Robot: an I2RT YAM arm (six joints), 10 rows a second.
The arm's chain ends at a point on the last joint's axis. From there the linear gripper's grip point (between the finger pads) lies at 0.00 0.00 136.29 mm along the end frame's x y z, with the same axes.
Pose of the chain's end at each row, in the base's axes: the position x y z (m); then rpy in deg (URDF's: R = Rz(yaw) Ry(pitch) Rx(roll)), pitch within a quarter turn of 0, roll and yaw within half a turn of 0:
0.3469 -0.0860 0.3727 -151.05 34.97 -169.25
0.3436 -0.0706 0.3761 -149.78 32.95 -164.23
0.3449 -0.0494 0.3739 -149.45 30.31 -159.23
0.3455 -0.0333 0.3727 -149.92 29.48 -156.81
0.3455 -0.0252 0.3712 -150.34 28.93 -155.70
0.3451 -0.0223 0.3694 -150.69 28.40 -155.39
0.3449 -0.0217 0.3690 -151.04 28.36 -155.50
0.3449 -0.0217 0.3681 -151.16 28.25 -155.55
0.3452 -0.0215 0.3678 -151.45 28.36 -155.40
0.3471 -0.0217 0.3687 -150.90 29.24 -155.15
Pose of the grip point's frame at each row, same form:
0.4264 -0.1381 0.2750 -151.05 34.97 -169.25
0.4239 -0.1192 0.2773 -149.78 32.95 -164.23
0.4249 -0.0932 0.2726 -149.45 30.31 -159.23
0.4257 -0.0732 0.2700 -149.92 29.48 -156.81
0.4255 -0.0631 0.2675 -150.34 28.93 -155.70
0.4243 -0.0594 0.2649 -150.69 28.40 -155.39
0.4238 -0.0583 0.2641 -151.04 28.36 -155.50
0.4236 -0.0582 0.2629 -151.16 28.25 -155.55
0.4240 -0.0571 0.2625 -151.45 28.36 -155.40
0.4277 -0.0574 0.2648 -150.90 29.24 -155.15

